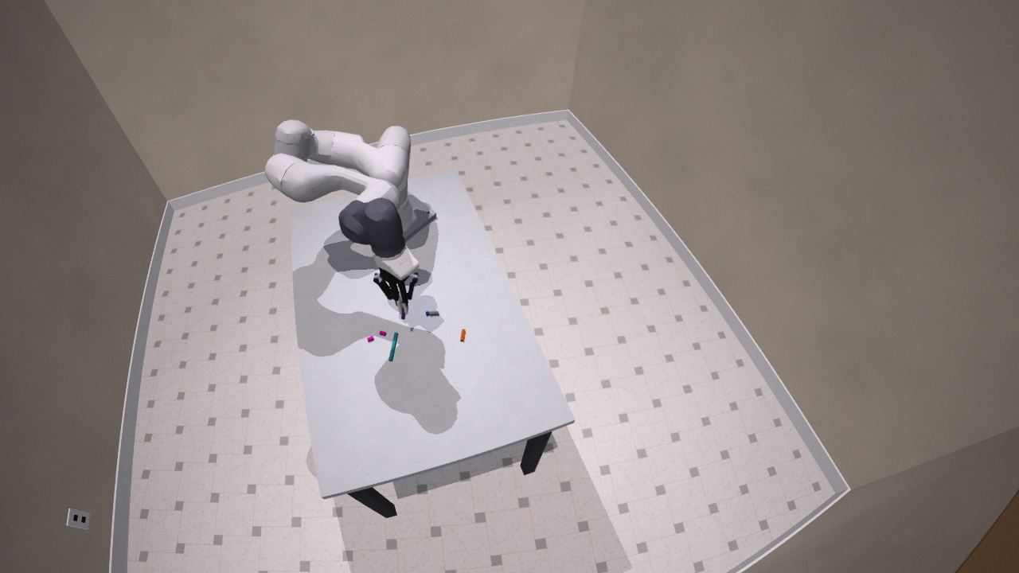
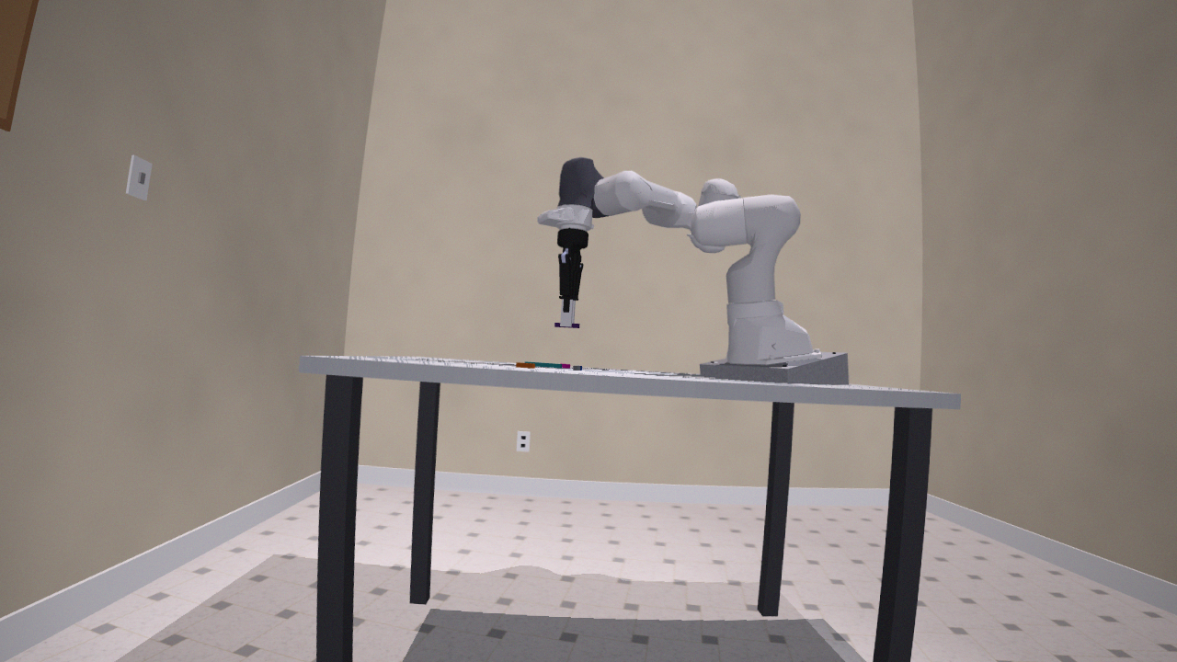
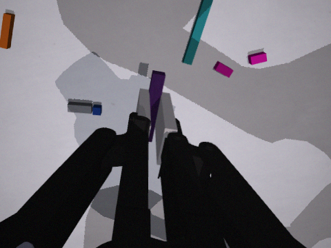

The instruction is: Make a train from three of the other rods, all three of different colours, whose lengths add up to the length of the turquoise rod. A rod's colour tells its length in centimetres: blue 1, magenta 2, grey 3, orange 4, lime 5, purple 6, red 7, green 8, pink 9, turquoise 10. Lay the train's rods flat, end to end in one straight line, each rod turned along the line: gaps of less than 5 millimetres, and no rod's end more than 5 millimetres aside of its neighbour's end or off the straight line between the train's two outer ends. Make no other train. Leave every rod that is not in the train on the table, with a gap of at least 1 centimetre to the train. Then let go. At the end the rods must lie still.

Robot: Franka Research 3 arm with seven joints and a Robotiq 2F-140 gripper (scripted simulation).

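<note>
The grey rod is 3 cm behind my hand, 9 cm to the left of it and 13 cm below it. Also, from my hand: turquoise rod (6 cm ahead, 6 cm to the right, 13 cm below); then purple rod (3 cm below); then blue rod (4 cm behind, 7 cm to the left, 13 cm below).
</note>
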